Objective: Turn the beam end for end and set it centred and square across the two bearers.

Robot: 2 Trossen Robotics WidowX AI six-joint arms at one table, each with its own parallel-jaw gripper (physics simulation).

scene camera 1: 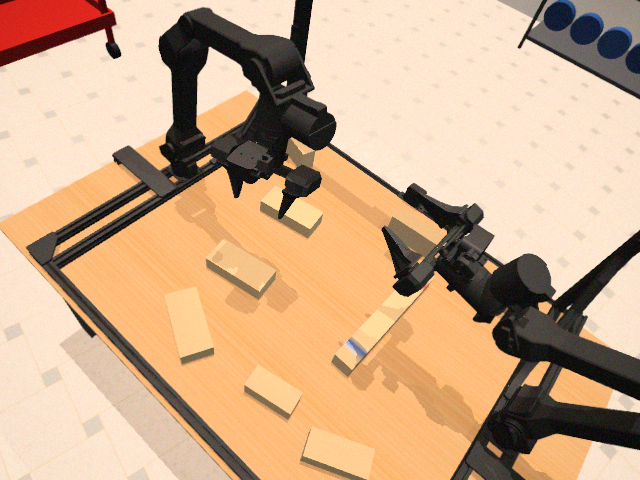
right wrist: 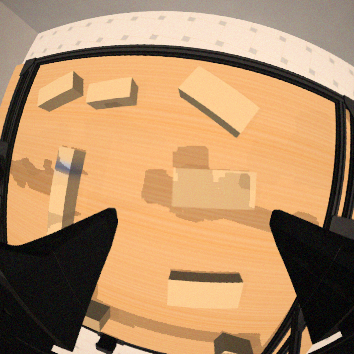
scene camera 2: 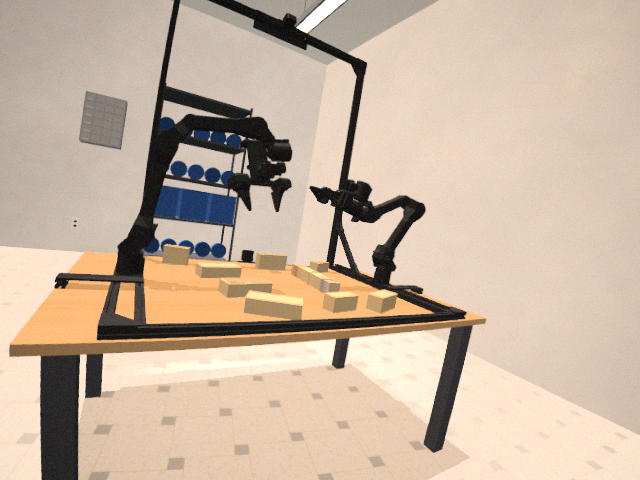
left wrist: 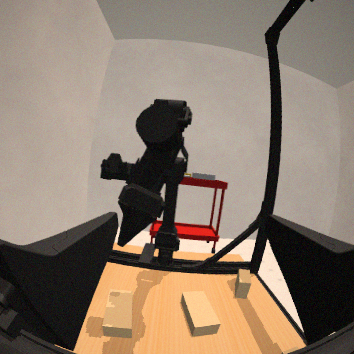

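Where they show: left gripper, fingertip midpoint: (scene camera 1: 400,209) (scene camera 2: 315,187) (left wrist: 194,222); right gripper, fingertip midpoint: (scene camera 1: 258,207) (right wrist: 196,217) (scene camera 2: 264,211) (left wrist: 121,237); left arm's base, origin of the base link: (scene camera 1: 504,434) (scene camera 2: 381,283); right arm's base, origin of the base link: (scene camera 1: 184,170) (scene camera 2: 128,273) (left wrist: 164,261).
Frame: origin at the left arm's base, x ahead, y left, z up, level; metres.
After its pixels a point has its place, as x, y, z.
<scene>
The beam (scene camera 1: 377,328) {0.307, 0.012, 0.025} (scene camera 2: 315,279) {0.334, 0.021, 0.012} (right wrist: 60,192) {0.321, 0.022, 0.025} is a long, narrow pale wooden bar lying flat on the table. Its blue band is at the near end in scene camera 1, and a trace of red shows at the far end. Two pale blocks, one nearer (scene camera 1: 240,268) {0.604, 0.107, 0.019} (scene camera 2: 245,287) {0.624, 0.132, 0.008} (left wrist: 118,315) {0.579, 0.091, 0.019} (right wrist: 214,187) {0.610, 0.100, 0.019} and one farther (scene camera 1: 292,211) {0.633, -0.089, 0.019} (scene camera 2: 218,269) {0.654, -0.066, 0.010} (left wrist: 201,310) {0.629, -0.104, 0.019} (right wrist: 205,292) {0.645, -0.093, 0.019}, lie roughly parallel; I cannot tell which blocks are the bearers. My left gripper (scene camera 1: 395,209) {0.373, -0.011, 0.328} (scene camera 2: 314,190) {0.373, -0.011, 0.328} (left wrist: 194,222) {0.373, -0.011, 0.328} is open, empty, high above the table. My right gripper (scene camera 1: 258,206) {0.583, 0.085, 0.222} (scene camera 2: 263,209) {0.583, 0.085, 0.222} (right wrist: 196,217) {0.583, 0.085, 0.222} is open, empty, high above those blocks.
Other pale blocks stand or lie around: one at the left (scene camera 1: 189,325) {0.578, 0.265, 0.019}, two at the front (scene camera 1: 272,391) {0.374, 0.248, 0.025} (scene camera 1: 338,454) {0.218, 0.249, 0.028}, and two near the far edge (scene camera 1: 416,232) {0.382, -0.243, 0.042} (scene camera 1: 299,152) {0.746, -0.236, 0.035}. Another block (scene camera 2: 318,266) {0.174, -0.229, 0.011} is behind the beam. A black frame (scene camera 2: 279,324) {0.627, 0.379, 0.000} edges the table.
</scene>
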